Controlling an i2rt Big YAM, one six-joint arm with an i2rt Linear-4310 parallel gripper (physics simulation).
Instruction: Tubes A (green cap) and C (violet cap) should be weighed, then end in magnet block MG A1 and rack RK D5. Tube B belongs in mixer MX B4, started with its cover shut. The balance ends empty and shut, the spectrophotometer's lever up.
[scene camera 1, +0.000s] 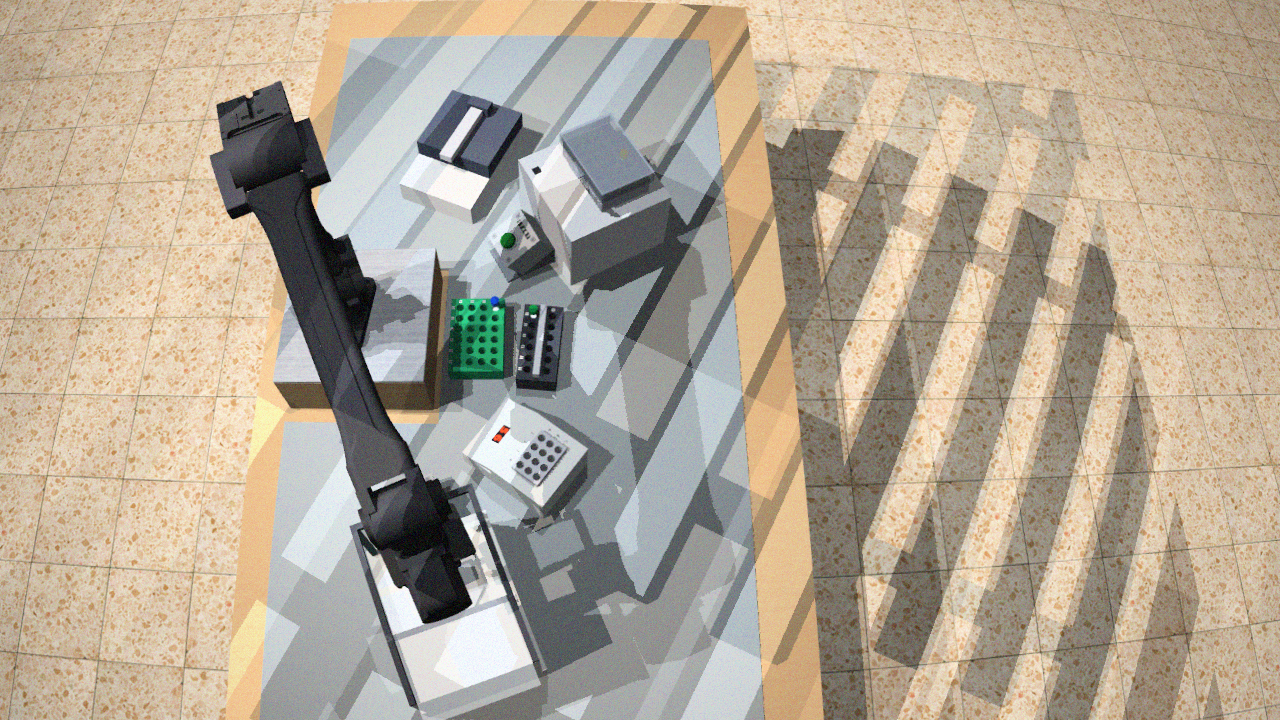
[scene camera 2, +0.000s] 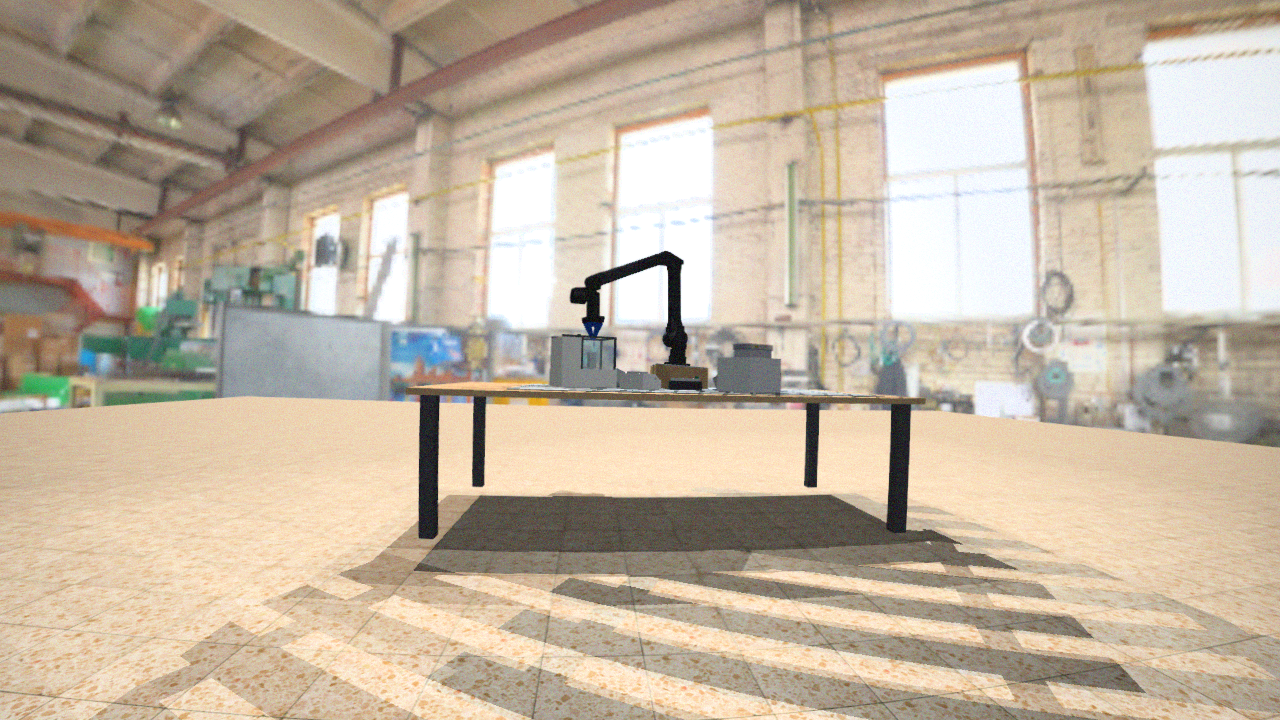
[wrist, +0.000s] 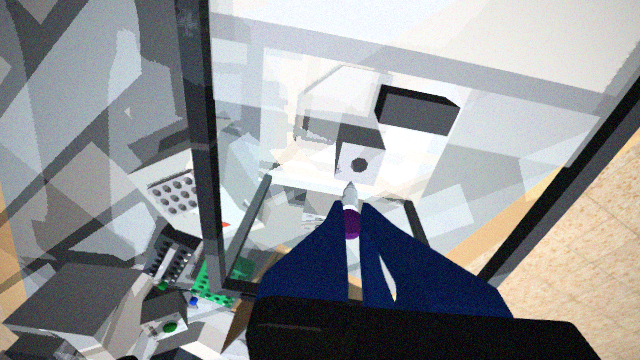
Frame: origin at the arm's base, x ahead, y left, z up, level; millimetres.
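Seen in the pictures: gripper, fingertip midpoint: (scene camera 2: 593, 340) (wrist: 350, 211); arm's base at its link origin: (scene camera 2: 676, 366).
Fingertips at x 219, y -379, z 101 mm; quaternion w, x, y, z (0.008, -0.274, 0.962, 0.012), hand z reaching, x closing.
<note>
Pixels of each thing's top centre, then the offset from my fingertips to it. "*": a spot on its surface instead.
- grey holder with one round hole, surface spot: (wrist: 371, 172) * dx -18, dy -5, dz -53 mm
- green cap at its top centre: (scene camera 1: 533, 308) (wrist: 161, 287) dx +67, dy +441, dz -144 mm
- dark magnet block at a spot on its surface: (scene camera 1: 538, 383) * dx +88, dy +329, dz -175 mm
- blue-capped tube at its top centre: (scene camera 1: 494, 299) (wrist: 192, 303) dx +5, dy +451, dz -146 mm
- green rack at its top centre: (scene camera 1: 476, 334) (wrist: 218, 285) dx -18, dy +401, dz -170 mm
- red display at a spot on its surface: (scene camera 1: 528, 474) * dx +92, dy +168, dz -130 mm
- small box with a green knob, top centre: (scene camera 1: 508, 237) (wrist: 167, 331) dx +13, dy +556, dz -126 mm
- large grey-lidded machine at its top centre: (scene camera 1: 570, 167) (scene camera 2: 741, 344) dx +105, dy +620, dz -11 mm
- white device with a dark top, top centre: (scene camera 1: 459, 133) dx -98, dy +740, dz -99 mm
My gripper (scene camera 2: 592, 333) (wrist: 350, 211) is shut on tube C, whose violet cap (wrist: 352, 223) shows between the blue fingers. The fingertips are around the height of the top of the balance (scene camera 1: 469, 667) (scene camera 2: 565, 360), with the tube pointing down over its glass chamber. A grey holder with one round hole (wrist: 371, 172) stands inside, just beyond the tube tip; the gap is unclear. A green cap (scene camera 1: 533, 308) (wrist: 162, 286) sits at one end of the dark magnet block (scene camera 1: 538, 383). A blue-capped tube (scene camera 1: 494, 301) (wrist: 193, 301) stands in a corner of the green rack (scene camera 1: 477, 372) (wrist: 215, 295).
A white block with several wells and a red display (scene camera 1: 528, 474) stands between balance and racks. Beyond the racks are a small box with a green knob (scene camera 1: 507, 240) (wrist: 170, 327), a large grey-lidded machine (scene camera 1: 608, 161) and a white device with a dark top (scene camera 1: 429, 143).
</note>
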